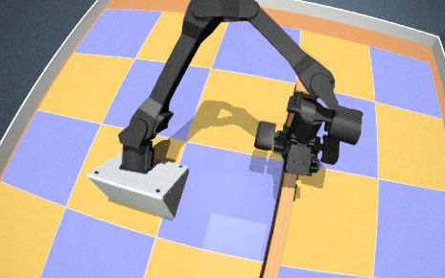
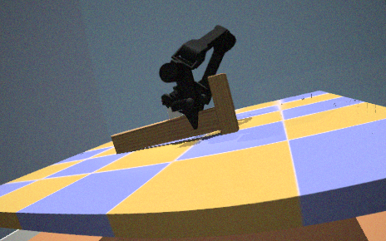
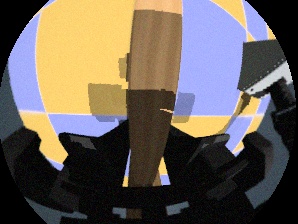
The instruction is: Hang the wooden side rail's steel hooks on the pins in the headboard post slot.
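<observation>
My gripper tip is now 100 mm to the right of the headboard post, 50 mm below it and 10 mm short of it.
</observation>
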